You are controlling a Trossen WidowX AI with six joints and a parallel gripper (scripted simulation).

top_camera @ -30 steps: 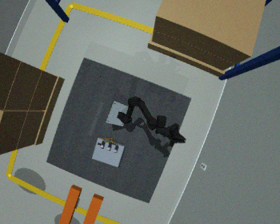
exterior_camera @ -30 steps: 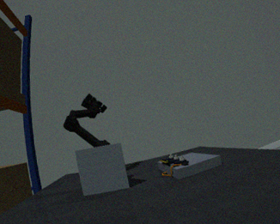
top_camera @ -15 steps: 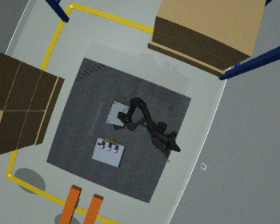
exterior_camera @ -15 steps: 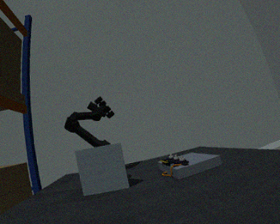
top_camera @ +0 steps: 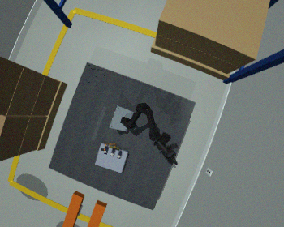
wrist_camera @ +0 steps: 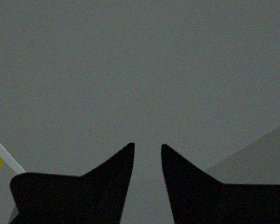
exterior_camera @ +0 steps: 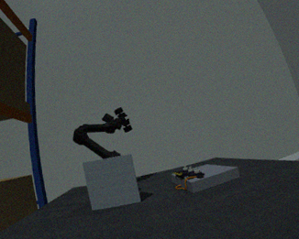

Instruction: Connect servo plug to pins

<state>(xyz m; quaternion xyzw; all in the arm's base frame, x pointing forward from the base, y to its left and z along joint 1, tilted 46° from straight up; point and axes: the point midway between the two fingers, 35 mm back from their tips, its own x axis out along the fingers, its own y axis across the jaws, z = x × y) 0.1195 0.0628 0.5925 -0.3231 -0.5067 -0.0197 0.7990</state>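
Right now my gripper tip is 55 cm to the left of the yellow marked band, 42 cm above it and 16 cm short of it. From my gripper tip the other things lie so: green strip 52 cm to the right, 44 cm below, 16 cm ahead; then light grey holder 52 cm to the right, 47 cm below, 32 cm ahead.
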